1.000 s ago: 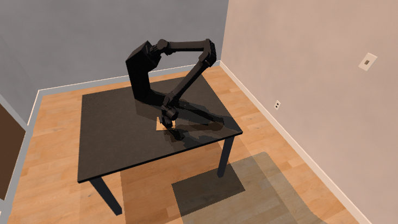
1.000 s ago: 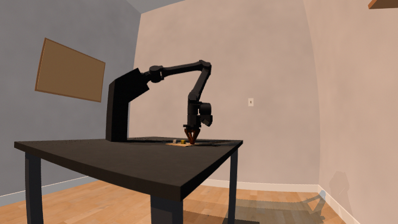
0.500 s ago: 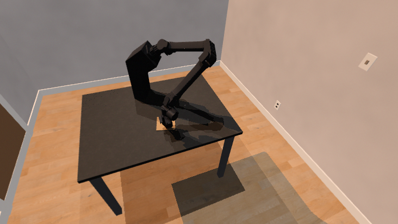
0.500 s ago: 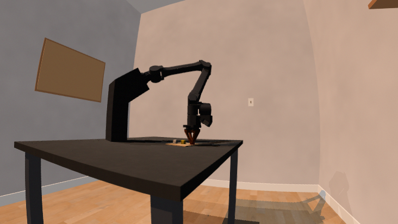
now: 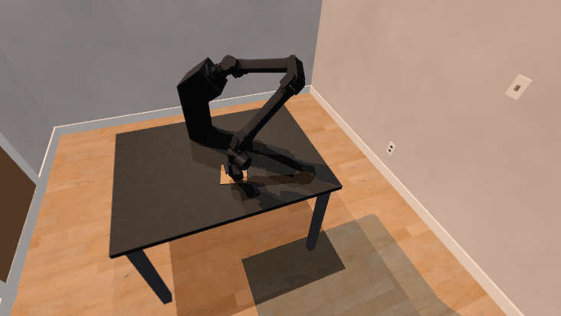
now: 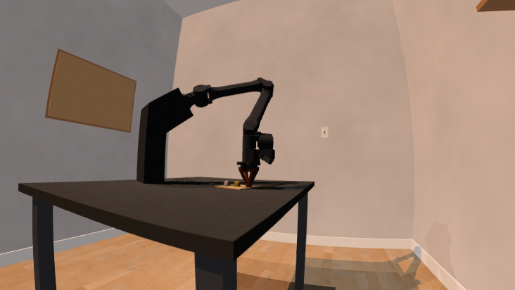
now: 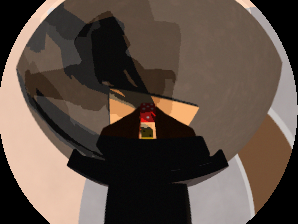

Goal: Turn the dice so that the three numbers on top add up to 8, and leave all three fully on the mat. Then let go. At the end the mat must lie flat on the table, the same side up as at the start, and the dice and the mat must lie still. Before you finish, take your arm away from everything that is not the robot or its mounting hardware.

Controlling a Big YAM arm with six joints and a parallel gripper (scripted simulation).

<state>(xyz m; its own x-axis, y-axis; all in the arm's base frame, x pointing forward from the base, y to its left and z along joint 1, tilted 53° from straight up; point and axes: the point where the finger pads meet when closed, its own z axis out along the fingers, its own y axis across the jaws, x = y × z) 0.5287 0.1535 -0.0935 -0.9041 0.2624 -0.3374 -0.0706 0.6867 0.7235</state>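
Now: hand right at the red die. Round my hand: yellow die (50 mm behind); tan mat (50 mm behind, 20 mm below); white die (100 mm behind, 10 mm to the right).
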